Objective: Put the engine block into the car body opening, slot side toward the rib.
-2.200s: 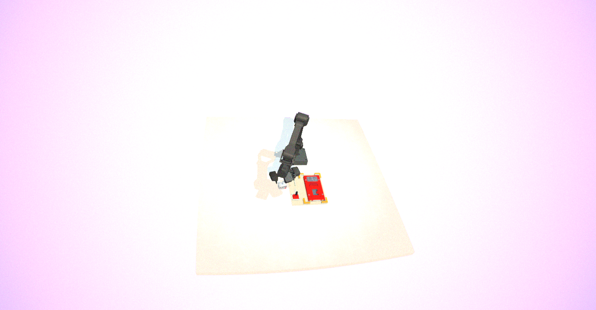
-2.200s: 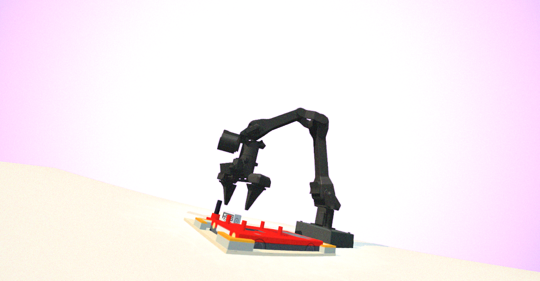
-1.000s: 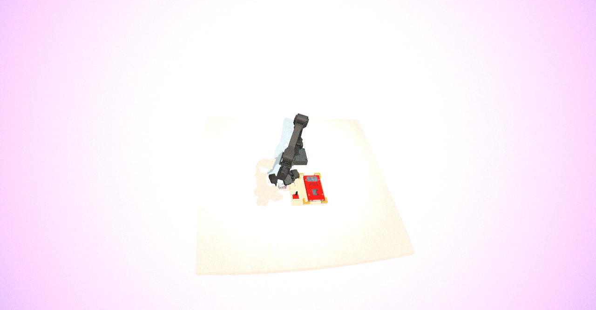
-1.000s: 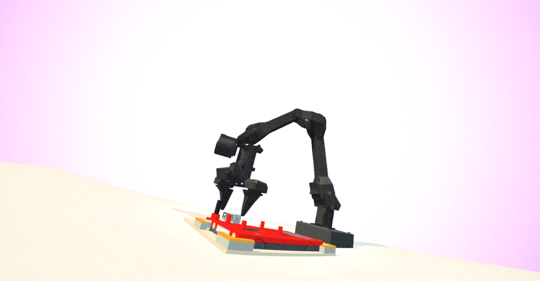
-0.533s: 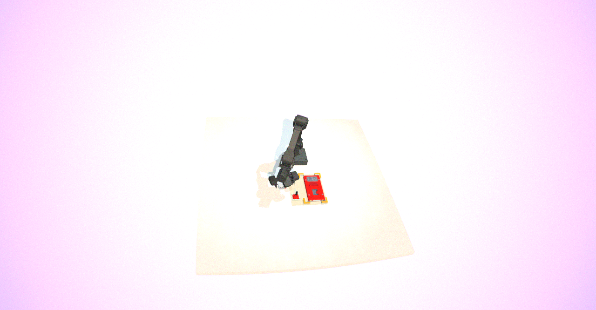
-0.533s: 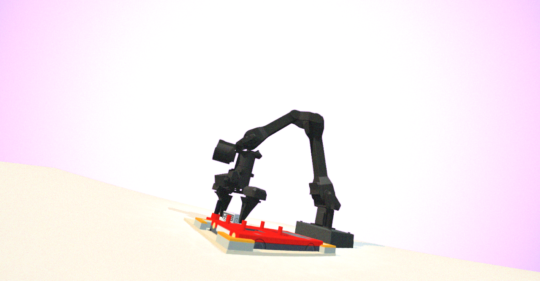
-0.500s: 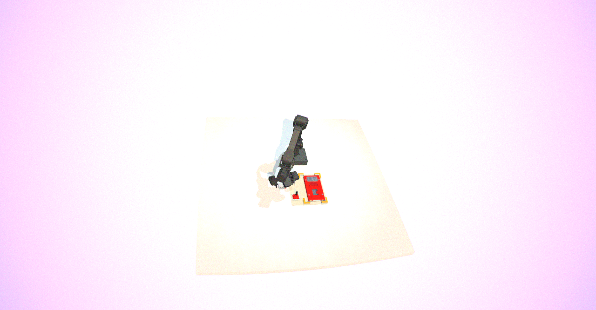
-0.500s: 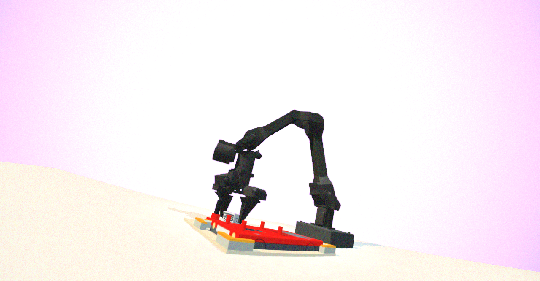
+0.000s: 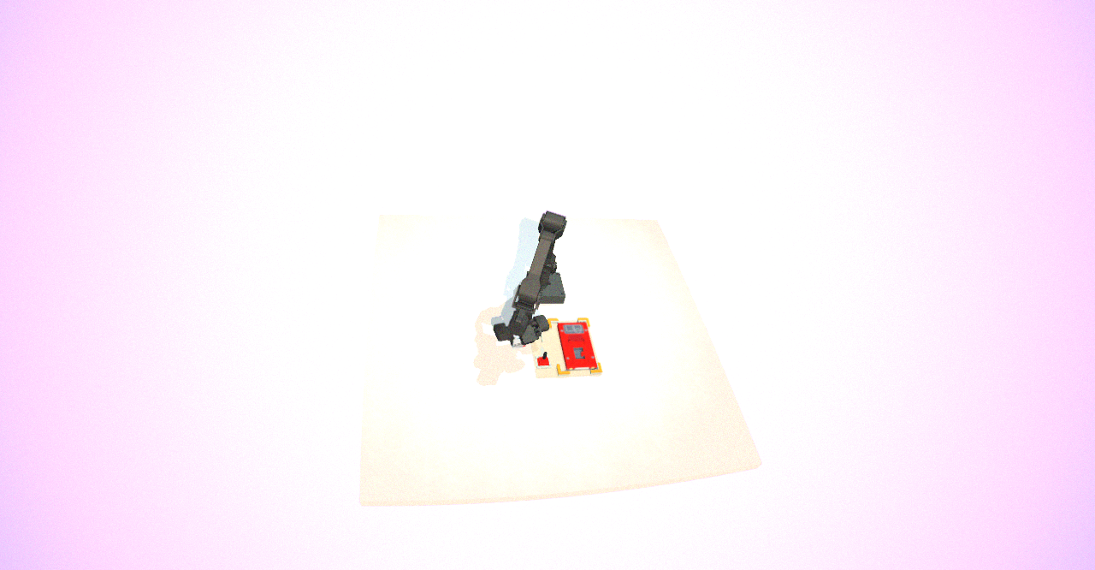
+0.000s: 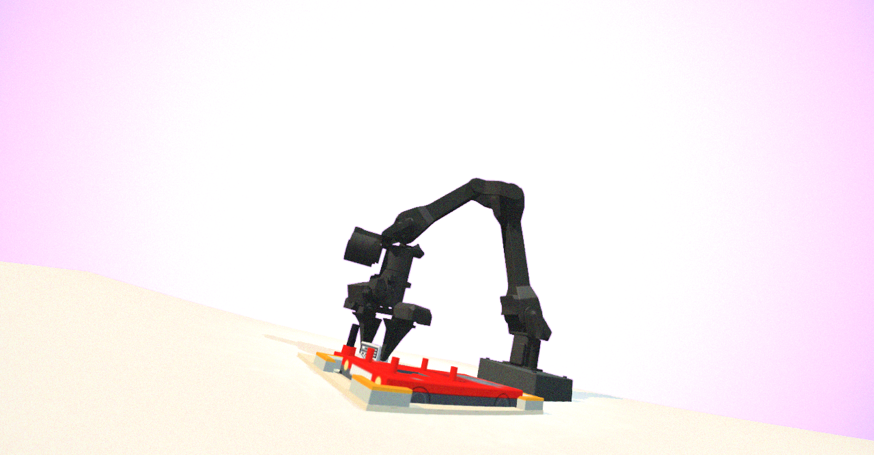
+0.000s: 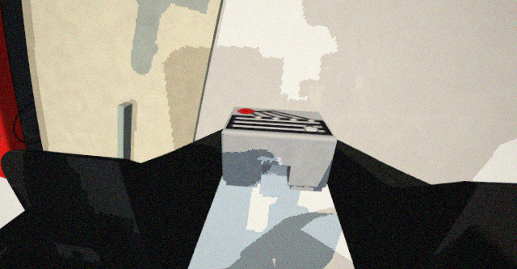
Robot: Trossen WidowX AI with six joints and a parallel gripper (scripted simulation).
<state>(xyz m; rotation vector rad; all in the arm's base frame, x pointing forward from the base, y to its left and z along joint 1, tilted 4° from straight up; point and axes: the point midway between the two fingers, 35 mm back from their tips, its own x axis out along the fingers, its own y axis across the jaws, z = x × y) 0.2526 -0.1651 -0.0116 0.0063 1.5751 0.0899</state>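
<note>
Now: gripper tip 90 mm short of the black peg, 60 mm to the right of it and 20 mm below it. Round my gripper tip: engine block (10 mm above); beige base plate (60 mm ahead, 170 mm to the left).
</note>
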